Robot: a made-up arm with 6 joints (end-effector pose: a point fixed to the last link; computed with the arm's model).
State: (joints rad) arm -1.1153 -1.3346 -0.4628 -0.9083 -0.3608 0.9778
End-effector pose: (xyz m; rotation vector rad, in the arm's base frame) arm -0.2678 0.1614 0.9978 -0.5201 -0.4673 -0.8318
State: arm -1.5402 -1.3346 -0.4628 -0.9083 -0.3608 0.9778
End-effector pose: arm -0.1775 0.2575 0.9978 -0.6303 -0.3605 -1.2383
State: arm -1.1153 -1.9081 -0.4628 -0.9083 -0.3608 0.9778
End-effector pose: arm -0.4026 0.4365 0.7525 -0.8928 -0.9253 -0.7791
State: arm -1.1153 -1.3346 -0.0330 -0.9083 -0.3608 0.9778
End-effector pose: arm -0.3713 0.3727 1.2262 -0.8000 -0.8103 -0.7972
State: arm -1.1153 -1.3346 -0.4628 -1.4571 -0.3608 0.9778
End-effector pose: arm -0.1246 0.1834 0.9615 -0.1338 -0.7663 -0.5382
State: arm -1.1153 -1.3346 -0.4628 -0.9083 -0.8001 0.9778
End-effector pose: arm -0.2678 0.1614 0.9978 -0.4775 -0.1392 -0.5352
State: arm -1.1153 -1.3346 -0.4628 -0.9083 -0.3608 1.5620
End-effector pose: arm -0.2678 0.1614 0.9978 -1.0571 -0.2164 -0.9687
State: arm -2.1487 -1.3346 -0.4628 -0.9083 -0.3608 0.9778
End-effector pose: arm 0.0016 0.3127 0.9978 -0.7696 -0.1683 -1.8164
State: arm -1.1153 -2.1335 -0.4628 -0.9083 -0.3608 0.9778
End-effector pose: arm -0.4353 0.5033 0.6153 -1.0374 -1.1058 -0.7438
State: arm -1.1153 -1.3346 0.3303 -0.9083 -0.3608 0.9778
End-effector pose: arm -0.4850 0.6048 1.3277 -1.0337 -1.1012 -0.7448
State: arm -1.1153 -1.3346 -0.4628 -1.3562 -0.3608 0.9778
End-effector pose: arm -0.1508 0.1744 0.9644 -0.2054 -0.7143 -0.5943
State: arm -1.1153 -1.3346 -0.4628 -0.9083 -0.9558 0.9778
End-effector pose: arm -0.2678 0.1614 0.9978 -0.4591 -0.0248 -0.4286
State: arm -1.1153 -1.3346 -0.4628 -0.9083 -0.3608 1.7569
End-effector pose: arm -0.2678 0.1614 0.9978 -1.2351 -0.1235 -1.0044
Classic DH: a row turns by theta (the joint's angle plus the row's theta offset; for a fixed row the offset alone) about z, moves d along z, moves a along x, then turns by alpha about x. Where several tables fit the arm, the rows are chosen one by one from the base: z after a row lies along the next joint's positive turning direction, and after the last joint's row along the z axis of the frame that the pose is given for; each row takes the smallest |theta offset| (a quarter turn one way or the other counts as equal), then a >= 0, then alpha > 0; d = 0 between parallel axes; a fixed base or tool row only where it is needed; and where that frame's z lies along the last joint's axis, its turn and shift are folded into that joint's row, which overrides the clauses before.
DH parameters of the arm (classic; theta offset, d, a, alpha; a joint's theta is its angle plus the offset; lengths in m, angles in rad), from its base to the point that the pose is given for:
joint 1: 0 0.3557 0 -1.5708
joint 2: -1.5708 0 0.9294 3.1416
joint 3: 0 0 0 -1.5708
joint 4: 0 -0.7374 0 1.5708
joint 5: 0 0.2756 0 -1.5708
joint 6: 1.5708 0 0 1.5708
tool (fixed): -1.5708 0 0 0

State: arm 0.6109 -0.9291 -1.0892 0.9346 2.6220 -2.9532
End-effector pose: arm 0.1093 -0.1234 1.0133 -0.4752 -1.2337 -2.4880
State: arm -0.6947 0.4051 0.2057 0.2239 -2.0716 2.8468
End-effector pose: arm 0.6740 -0.9114 1.1238 -0.8609 0.9380 2.2006
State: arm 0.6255 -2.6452 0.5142 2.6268 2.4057 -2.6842
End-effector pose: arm -1.0950 -0.4950 -0.6103 -0.6525 -1.0443 0.5596
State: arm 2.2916 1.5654 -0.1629 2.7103 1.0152 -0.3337
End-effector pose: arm -0.8002 0.5316 -0.3856 0.6039 0.1031 -1.2951
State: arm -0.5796 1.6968 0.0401 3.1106 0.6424 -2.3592
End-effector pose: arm 0.8765 -0.2445 -0.4965 0.2566 2.0931 0.5337
